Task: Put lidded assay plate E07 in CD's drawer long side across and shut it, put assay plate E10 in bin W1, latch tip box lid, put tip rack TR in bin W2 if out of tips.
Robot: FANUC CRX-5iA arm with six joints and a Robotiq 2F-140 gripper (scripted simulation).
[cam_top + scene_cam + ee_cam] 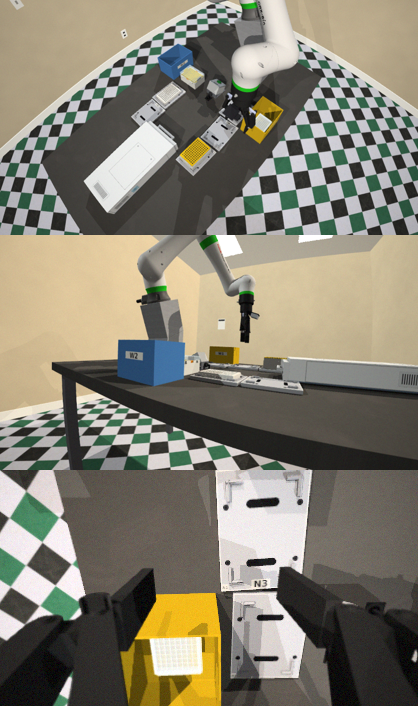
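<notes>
Now: the yellow tip rack TR 19 cm ahead of my hand, 12 cm below it and 8 cm to the right of it. Round my hand: yellow bin W1: 15 cm behind, 14 cm below, 6 cm to the left; DONE key box: 26 cm to the right, 18 cm behind, 12 cm below; nest N3: 17 cm below, 7 cm to the right, 2 cm ahead.
</notes>
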